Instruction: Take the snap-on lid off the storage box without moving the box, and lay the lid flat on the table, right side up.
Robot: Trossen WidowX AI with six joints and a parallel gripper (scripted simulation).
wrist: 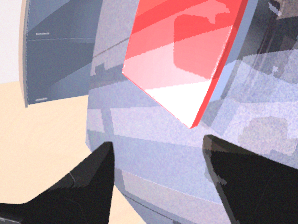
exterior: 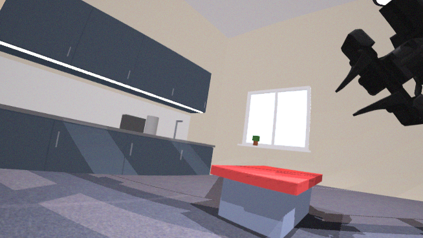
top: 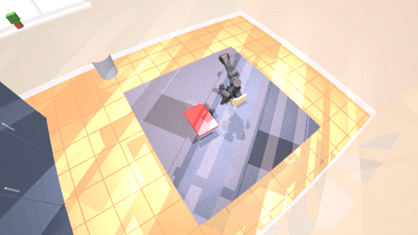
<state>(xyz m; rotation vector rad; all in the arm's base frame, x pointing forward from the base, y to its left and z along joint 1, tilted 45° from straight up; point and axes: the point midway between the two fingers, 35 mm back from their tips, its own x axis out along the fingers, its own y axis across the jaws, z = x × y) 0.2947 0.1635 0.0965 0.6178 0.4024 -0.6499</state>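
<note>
My gripper tip is 13 cm short of the lid, 7 cm to the left of it and 14 cm above it. From my gripper tip the other things lie so: storage box 13 cm ahead, 7 cm to the right, 19 cm below.
</note>
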